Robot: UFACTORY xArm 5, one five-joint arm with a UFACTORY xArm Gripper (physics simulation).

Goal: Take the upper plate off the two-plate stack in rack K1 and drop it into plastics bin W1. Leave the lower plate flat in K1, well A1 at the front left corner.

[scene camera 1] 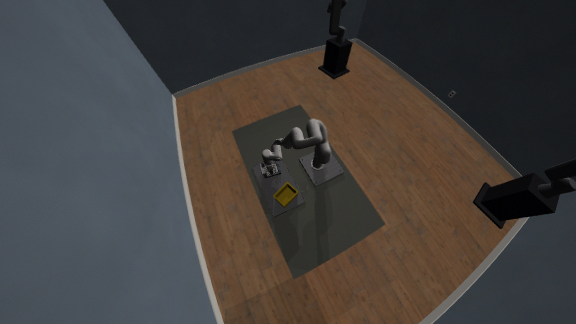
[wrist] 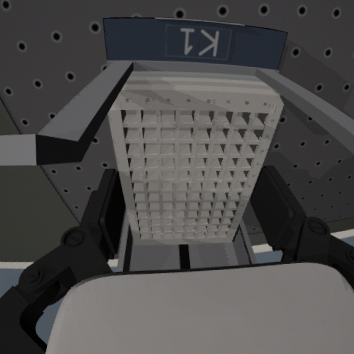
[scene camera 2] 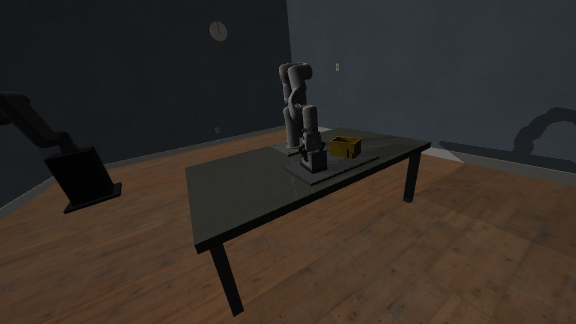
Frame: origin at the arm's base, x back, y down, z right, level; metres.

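Seen in the pictures: gripper, between the fingertips: point(scene camera 1: 270, 169) point(wrist: 189, 184); arm's base, origin of its link: point(scene camera 1: 317, 164) point(scene camera 2: 294, 146).
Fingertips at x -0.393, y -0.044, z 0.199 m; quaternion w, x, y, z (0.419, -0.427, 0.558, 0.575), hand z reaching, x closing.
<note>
Offsets run from my fingertips to a thing's top centre. Level surfaces: height alone.
Rack K1 {dx +0.003, dy -0.071, dz -0.001 m} point(wrist: 195, 44) point(scene camera 2: 314, 167) is grey with a blue label and stands on the dark perforated board. In the wrist view the white upper plate {dx -0.003, dy -0.003, dz +0.002 m} point(wrist: 185, 172), with a grid of square wells, lies flat in it. The lower plate is mostly hidden beneath; pale edges show at the label end. My gripper point(wrist: 189, 184) is open and empty, pointing down over the rack, one finger on each side of the plates and apart from them. The yellow bin W1 {dx -0.026, dy -0.051, dz -0.280 m} point(scene camera 1: 286, 195) point(scene camera 2: 345, 148) stands upright on the same board beside the rack.
The dark perforated board point(scene camera 1: 290, 207) point(scene camera 2: 365, 158) lies on the table {dy +0.062 m} point(scene camera 1: 325, 235) point(scene camera 2: 225, 200). The arm's base plate point(scene camera 1: 325, 176) stands beside the board. Two black pedestals with other arms point(scene camera 1: 336, 57) point(scene camera 1: 517, 197) stand on the floor away from the table.
</note>
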